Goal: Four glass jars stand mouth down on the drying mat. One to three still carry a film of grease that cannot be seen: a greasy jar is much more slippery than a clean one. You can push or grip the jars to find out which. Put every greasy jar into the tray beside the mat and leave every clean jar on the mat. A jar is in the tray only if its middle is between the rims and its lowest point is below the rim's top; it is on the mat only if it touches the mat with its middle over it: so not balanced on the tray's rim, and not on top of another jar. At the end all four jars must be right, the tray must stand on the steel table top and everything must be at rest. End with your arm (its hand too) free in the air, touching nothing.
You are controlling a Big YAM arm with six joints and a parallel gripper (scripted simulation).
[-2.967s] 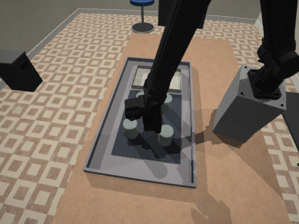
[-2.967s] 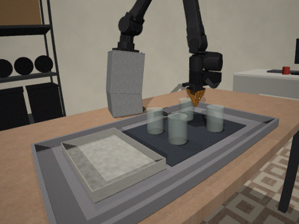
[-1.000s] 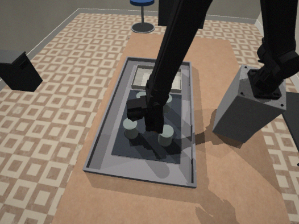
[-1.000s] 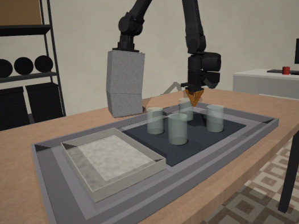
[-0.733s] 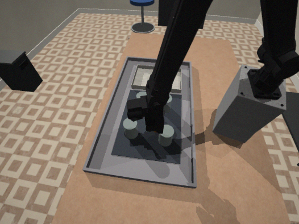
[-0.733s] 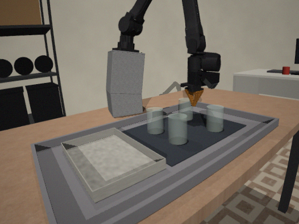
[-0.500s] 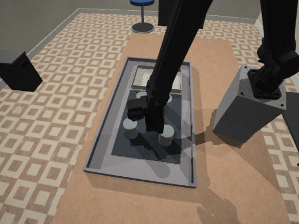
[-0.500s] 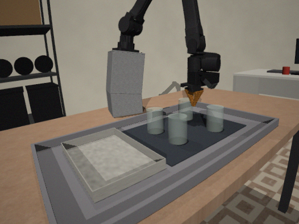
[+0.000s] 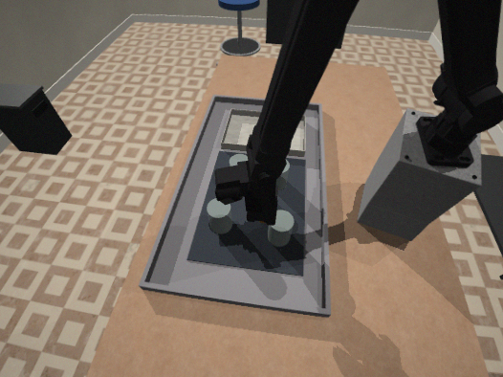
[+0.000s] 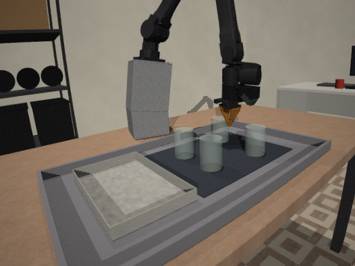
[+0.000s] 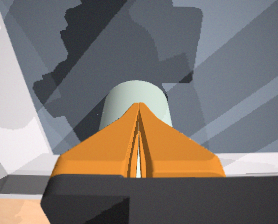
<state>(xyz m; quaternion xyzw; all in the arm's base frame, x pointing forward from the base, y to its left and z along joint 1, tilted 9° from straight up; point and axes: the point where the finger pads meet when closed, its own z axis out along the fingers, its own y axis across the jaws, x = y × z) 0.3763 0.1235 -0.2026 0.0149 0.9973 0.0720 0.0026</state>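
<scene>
My hand is 3 cm short of the dark drying mat, 10 cm to the left of it and 8 cm above it. Also, from my hand: pale tray 3 cm ahead, 42 cm to the right, 7 cm below; rimmed steel table top 5 cm ahead, 21 cm to the right, 8 cm below.
</scene>
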